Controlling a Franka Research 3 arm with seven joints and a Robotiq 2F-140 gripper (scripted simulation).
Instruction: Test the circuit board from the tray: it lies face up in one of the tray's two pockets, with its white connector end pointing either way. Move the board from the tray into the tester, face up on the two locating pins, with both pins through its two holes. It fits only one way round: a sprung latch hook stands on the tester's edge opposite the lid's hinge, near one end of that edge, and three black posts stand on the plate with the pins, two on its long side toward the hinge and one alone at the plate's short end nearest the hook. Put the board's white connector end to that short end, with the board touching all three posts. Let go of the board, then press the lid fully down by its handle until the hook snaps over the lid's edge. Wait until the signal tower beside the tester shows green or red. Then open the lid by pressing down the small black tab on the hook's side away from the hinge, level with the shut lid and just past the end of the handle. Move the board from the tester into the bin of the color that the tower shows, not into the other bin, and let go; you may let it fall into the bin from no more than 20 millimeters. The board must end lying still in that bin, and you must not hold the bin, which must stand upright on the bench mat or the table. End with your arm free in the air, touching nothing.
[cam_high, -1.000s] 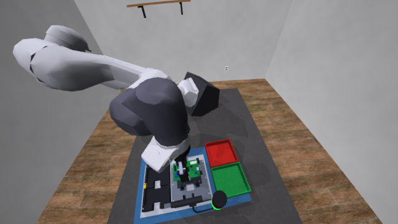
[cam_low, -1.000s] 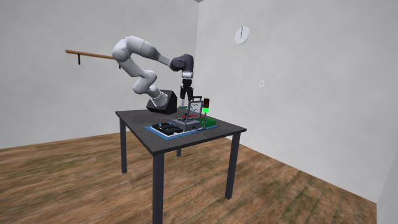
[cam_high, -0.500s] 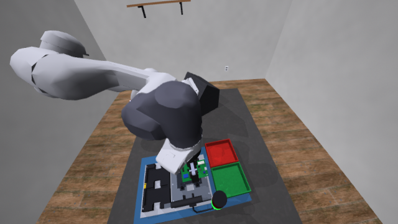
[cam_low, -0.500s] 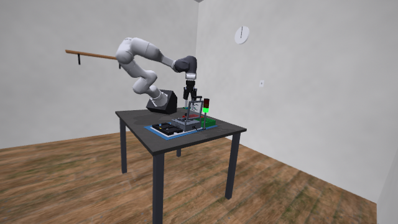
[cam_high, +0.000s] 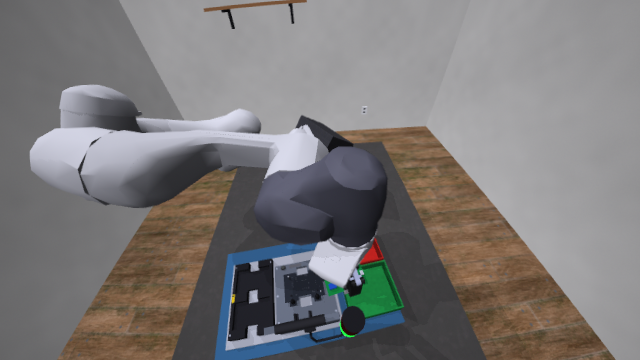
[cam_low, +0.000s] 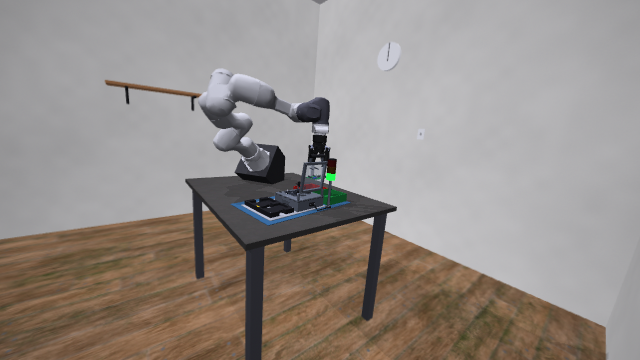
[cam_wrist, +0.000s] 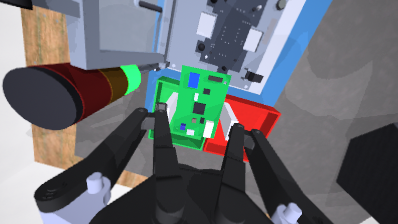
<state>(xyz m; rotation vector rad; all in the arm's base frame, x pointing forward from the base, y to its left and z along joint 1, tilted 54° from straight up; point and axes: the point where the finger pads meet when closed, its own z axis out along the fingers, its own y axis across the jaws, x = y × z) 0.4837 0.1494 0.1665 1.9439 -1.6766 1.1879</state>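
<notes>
The green bin lies 3 cm ahead of my hand, 8 cm to the left of it and 15 cm below it. The rest, counted from my hand: latch hook 9 cm behind, 5 cm to the right, 8 cm below; green circuit board 2 cm below; dark plate 3 cm behind, 11 cm to the right, 10 cm below.
</notes>
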